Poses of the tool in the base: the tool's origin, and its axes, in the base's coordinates. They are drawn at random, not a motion.
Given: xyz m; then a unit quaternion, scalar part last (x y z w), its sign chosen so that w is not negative.
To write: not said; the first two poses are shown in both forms.
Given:
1: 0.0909, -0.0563, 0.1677, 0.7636, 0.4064, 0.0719, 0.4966
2: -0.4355, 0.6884, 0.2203, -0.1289, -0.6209, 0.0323, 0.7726
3: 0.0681, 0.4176, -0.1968, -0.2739, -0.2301, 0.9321, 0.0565
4: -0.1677, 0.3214, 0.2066, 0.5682, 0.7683, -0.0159, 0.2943
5: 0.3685, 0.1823, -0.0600, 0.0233, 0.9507, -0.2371, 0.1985
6: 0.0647, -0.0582, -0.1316, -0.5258, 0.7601, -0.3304, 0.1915
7: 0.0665, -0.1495, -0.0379, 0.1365, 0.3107, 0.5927, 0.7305
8: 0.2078, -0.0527, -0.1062, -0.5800, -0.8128, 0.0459, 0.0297
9: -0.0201, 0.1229, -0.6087, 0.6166, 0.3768, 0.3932, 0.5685
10: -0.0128, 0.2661, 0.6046, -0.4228, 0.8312, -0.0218, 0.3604
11: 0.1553, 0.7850, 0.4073, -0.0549, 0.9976, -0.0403, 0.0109
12: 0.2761, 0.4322, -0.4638, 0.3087, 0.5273, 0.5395, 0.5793
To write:
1: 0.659, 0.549, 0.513; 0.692, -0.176, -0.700; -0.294, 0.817, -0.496; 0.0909, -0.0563, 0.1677
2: 0.227, 0.110, -0.968; 0.210, 0.965, 0.159; 0.951, -0.239, 0.196; -0.4355, 0.6884, 0.2203
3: -0.844, 0.021, -0.537; 0.231, -0.888, -0.398; -0.485, -0.460, 0.744; 0.0681, 0.4176, -0.1968
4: -0.181, 0.882, 0.434; 0.864, 0.354, -0.359; -0.470, 0.310, -0.826; -0.1677, 0.3214, 0.2066
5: -0.920, 0.138, 0.366; -0.050, 0.886, -0.460; -0.388, -0.442, -0.809; 0.3685, 0.1823, -0.0600
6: -0.374, -0.673, 0.639; -0.926, 0.229, -0.301; 0.056, -0.704, -0.708; 0.0647, -0.0582, -0.1316
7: 0.104, -0.781, 0.616; 0.951, 0.260, 0.169; -0.292, 0.568, 0.770; 0.0665, -0.1495, -0.0379
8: -0.325, 0.940, -0.102; 0.946, 0.323, -0.040; -0.005, -0.109, -0.994; 0.2078, -0.0527, -0.1062
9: 0.407, 0.018, 0.913; 0.912, -0.070, -0.405; 0.056, 0.997, -0.044; -0.0201, 0.1229, -0.6087
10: -0.383, -0.687, 0.618; -0.719, 0.642, 0.269; -0.581, -0.341, -0.739; -0.0128, 0.2661, 0.6046
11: -0.994, -0.109, 0.026; -0.110, 0.991, -0.079; -0.017, -0.082, -0.997; 0.1553, 0.7850, 0.4073
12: -0.138, -0.300, 0.944; 0.951, 0.227, 0.211; -0.278, 0.927, 0.253; 0.2761, 0.4322, -0.4638
